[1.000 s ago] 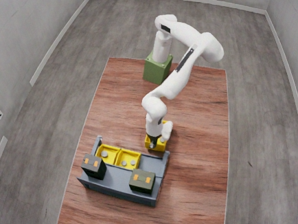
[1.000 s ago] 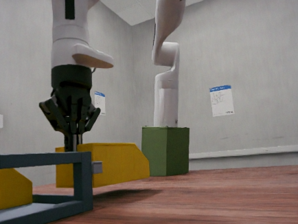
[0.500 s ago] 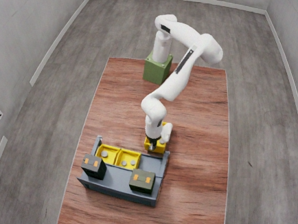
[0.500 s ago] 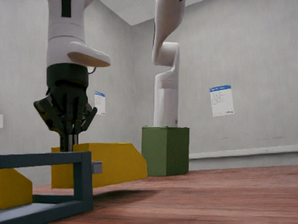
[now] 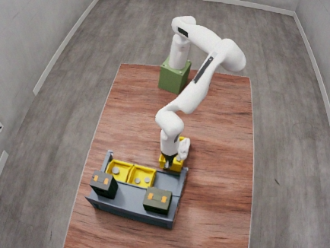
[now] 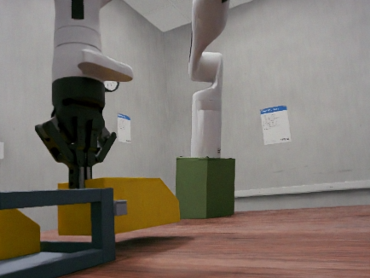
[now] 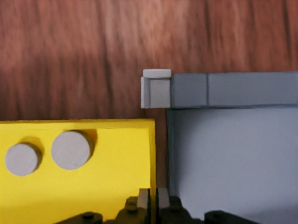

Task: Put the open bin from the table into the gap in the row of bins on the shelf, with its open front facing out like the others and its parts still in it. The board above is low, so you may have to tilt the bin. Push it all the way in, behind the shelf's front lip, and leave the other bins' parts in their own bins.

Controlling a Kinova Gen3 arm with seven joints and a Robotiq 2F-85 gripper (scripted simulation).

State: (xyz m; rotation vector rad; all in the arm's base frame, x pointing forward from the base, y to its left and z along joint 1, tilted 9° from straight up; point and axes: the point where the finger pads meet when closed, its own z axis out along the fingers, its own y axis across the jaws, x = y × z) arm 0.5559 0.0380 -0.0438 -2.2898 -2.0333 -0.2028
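The grey disc part is 6 cm below my hand, 6 cm behind it and 3 cm to the left of it. Also, from my hand: grey shelf 13 cm to the right, 12 cm ahead, 3 cm below.
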